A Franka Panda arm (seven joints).
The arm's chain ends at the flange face. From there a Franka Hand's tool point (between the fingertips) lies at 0.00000 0.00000 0.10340 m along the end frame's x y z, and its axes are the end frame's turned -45 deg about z.
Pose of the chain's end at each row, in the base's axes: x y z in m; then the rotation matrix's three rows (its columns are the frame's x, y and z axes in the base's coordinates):
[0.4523, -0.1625, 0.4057], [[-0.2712, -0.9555, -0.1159], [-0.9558, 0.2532, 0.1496], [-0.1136, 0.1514, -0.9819]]
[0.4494, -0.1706, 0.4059], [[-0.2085, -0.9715, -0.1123], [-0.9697, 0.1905, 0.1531], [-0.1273, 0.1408, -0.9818]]
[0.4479, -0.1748, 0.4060], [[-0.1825, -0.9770, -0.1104], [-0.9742, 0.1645, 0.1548], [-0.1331, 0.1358, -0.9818]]
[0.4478, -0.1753, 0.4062], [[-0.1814, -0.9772, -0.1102], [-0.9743, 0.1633, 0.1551], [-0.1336, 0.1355, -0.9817]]
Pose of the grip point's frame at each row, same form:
[0.4403, -0.1470, 0.3042], [[0.4839, -0.8674, -0.1159], [-0.8549, -0.4968, 0.1496], [-0.1874, 0.0267, -0.9819]]
[0.4378, -0.1548, 0.3044], [[0.5395, -0.8344, -0.1123], [-0.8204, -0.5510, 0.1531], [-0.1896, 0.0095, -0.9818]]
[0.4365, -0.1588, 0.3045], [[0.5618, -0.8199, -0.1104], [-0.8052, -0.5725, 0.1548], [-0.1901, 0.0019, -0.9818]]
[0.4364, -0.1593, 0.3047], [[0.5627, -0.8193, -0.1102], [-0.8044, -0.5735, 0.1551], [-0.1903, 0.0013, -0.9817]]

